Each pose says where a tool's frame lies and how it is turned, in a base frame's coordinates. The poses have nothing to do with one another.
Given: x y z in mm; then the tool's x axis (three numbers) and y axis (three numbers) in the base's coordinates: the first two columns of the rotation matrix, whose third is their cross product.
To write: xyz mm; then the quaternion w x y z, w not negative. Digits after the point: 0 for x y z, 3 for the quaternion.
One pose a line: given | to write
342, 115, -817, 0.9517, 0.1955, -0.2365, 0.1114, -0.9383, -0.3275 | 342, 115, -817, 0.157, -0.975, -0.079, 0.134
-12, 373, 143, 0.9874, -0.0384, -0.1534, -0.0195, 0.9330, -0.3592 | -12, 373, 143, 0.980, -0.183, 0.079, -0.005
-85, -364, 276, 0.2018, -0.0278, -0.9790, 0.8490, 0.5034, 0.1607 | -85, -364, 276, 0.676, 0.379, 0.542, -0.324
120, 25, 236, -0.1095, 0.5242, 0.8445, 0.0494, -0.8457, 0.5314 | 120, 25, 236, 0.167, 0.646, 0.222, 0.711
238, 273, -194, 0.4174, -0.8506, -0.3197, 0.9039, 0.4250, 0.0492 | 238, 273, -194, 0.835, 0.107, 0.124, -0.525
